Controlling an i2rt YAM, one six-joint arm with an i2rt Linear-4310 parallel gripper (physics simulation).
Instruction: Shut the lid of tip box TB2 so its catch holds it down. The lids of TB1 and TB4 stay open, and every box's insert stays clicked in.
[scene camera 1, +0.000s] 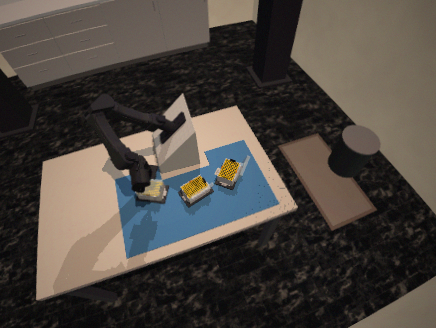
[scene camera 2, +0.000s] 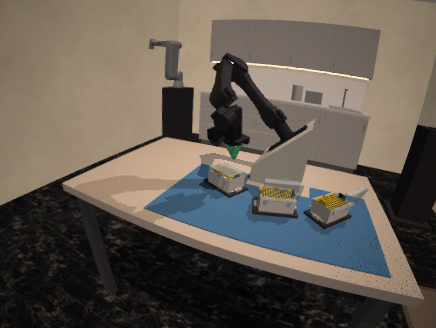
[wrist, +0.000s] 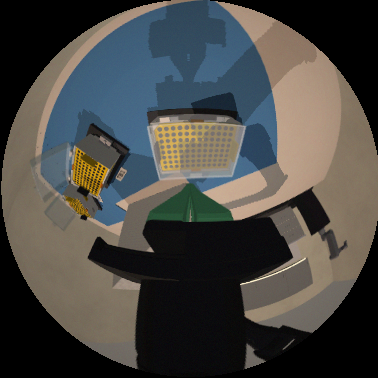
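Seen in the pictures: gripper, fingertip midpoint: (scene camera 2: 234, 158) (wrist: 189, 187); arm's base, origin of the base link: (scene camera 1: 172, 128) (scene camera 2: 288, 138).
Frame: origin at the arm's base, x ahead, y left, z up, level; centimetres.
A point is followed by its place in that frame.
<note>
A tip box (scene camera 1: 152, 194) {x 29.9, y -17.7, z -10.1 cm} (scene camera 2: 226, 182) {x 30.6, y -16.1, z -12.9 cm} (wrist: 195, 150) {x 25.5, y -18.7, z -10.0 cm} stands at the left of the mat; its label is not readable, but it fits TB2. Its clear lid lies over the yellow insert; whether the catch holds is too small to tell. My gripper (scene camera 2: 233, 158) {x 23.3, y -16.6, z -6.0 cm} (wrist: 189, 187) {x 23.3, y -16.6, z -6.0 cm} is shut and empty, with its green fingertips above this box's rear side, apart from the lid. In scene camera 1 the hand hides the fingers. The middle box (scene camera 1: 196, 190) {x 33.1, y 3.5, z -12.0 cm} (scene camera 2: 276, 204) (wrist: 90, 169) {x 31.2, y 0.9, z -12.1 cm} and right box (scene camera 1: 229, 171) {x 27.5, y 22.6, z -12.0 cm} (scene camera 2: 330, 210) {x 32.6, y 22.2, z -12.1 cm} (wrist: 79, 205) {x 26.3, y 20.4, z -12.0 cm} stand with lids open and yellow inserts seated.
The blue mat (scene camera 1: 200, 225) {x 49.0, y 1.0, z -17.7 cm} (scene camera 2: 240, 220) {x 43.8, y -4.8, z -17.7 cm} (wrist: 115, 65) {x 44.0, y -13.2, z -17.7 cm} lies on the pale table (scene camera 1: 75, 220) {x 28.5, y -60.1, z -18.0 cm} (scene camera 2: 125, 155) {x 23.3, y -78.8, z -18.0 cm}. A tall slanted white panel (scene camera 1: 177, 145) {x 12.2, y 0.1, z 0.0 cm} (scene camera 2: 285, 157) {x 13.9, y 1.7, z -4.2 cm} stands behind the boxes, beside the arm's base. The right box's open lid (scene camera 1: 245, 164) {x 31.1, y 29.4, z -3.5 cm} (scene camera 2: 357, 197) {x 30.4, y 29.7, z -6.3 cm} leans out to the right.
</note>
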